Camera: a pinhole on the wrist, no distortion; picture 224 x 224 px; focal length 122.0 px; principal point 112.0 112.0 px. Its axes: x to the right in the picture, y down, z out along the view. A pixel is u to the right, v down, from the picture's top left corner.
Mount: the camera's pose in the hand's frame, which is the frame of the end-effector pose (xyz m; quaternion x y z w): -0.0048 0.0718 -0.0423 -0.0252 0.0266 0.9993 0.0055
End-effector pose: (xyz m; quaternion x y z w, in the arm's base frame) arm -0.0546 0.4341 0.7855 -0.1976 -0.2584 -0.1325 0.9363
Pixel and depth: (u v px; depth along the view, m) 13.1 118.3 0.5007
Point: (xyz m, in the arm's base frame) 0.0747 0.6504 1.3435
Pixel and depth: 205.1 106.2 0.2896
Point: -0.3191 0.6635 0.8107
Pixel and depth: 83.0 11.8 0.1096
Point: -0.0094 0.6079 0.7942
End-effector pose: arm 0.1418 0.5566 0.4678 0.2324 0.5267 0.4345 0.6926
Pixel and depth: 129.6 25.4 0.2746
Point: 0.2418 0.6840 0.7906
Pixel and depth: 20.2 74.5 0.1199
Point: 0.1809 0.6937 0.5416
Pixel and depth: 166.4 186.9 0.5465
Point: 0.6790 0.2696 0.6060
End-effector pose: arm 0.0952 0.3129 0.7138 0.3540 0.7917 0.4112 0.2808
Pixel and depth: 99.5 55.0 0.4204
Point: 0.4505 0.6144 0.7713
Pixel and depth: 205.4 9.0 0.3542
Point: 0.6028 0.3721 0.9495
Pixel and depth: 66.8 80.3 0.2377
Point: 0.2447 0.5183 0.7275
